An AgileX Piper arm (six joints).
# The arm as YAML. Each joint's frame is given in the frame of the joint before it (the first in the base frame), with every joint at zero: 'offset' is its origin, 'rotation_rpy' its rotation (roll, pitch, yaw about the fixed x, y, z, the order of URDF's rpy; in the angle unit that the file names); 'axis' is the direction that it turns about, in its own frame. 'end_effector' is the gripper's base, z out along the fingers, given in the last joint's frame.
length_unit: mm
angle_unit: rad
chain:
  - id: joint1
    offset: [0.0, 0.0, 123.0]
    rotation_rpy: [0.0, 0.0, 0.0]
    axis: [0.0, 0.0, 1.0]
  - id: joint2
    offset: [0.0, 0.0, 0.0]
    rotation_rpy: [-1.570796, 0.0, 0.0]
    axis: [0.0, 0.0, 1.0]
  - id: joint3
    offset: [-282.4, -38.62, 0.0]
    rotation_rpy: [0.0, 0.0, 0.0]
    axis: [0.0, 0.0, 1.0]
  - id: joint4
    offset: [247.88, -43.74, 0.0]
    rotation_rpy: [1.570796, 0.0, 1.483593]
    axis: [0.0, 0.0, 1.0]
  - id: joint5
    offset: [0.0, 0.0, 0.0]
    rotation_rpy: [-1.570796, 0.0, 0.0]
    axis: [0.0, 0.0, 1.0]
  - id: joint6
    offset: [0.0, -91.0, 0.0]
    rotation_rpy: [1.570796, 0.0, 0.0]
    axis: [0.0, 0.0, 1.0]
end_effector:
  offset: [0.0, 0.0, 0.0]
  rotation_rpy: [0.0, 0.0, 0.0]
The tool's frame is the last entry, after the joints.
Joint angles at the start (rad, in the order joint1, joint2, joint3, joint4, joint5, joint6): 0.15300 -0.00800 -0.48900 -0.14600 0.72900 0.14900
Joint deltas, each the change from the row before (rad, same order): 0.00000 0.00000 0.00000 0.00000 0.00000 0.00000; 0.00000 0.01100 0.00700 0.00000 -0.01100 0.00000; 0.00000 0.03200 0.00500 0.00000 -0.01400 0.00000; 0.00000 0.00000 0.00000 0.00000 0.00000 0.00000; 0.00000 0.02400 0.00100 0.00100 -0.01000 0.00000; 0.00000 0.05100 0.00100 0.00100 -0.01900 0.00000; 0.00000 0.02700 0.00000 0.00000 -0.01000 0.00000; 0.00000 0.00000 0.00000 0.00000 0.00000 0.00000
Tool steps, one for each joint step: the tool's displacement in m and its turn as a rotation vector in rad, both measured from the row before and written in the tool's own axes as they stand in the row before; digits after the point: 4 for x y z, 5 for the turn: 0.0000 0.0000 0.0000 0.00000 0.00000 0.00000; 0.0007 0.0004 0.0032 -0.00093 0.00702 -0.00173; -0.0004 0.0008 0.0066 -0.00068 0.02296 -0.00351; 0.0000 0.0000 0.0000 0.00000 0.00000 0.00000; -0.0009 0.0006 0.0045 -0.00119 0.01508 -0.00157; -0.0019 0.0012 0.0094 -0.00154 0.03305 -0.00396; -0.0011 0.0006 0.0049 -0.00052 0.01699 -0.00241; 0.0000 0.0000 0.0000 0.00000 0.00000 0.00000
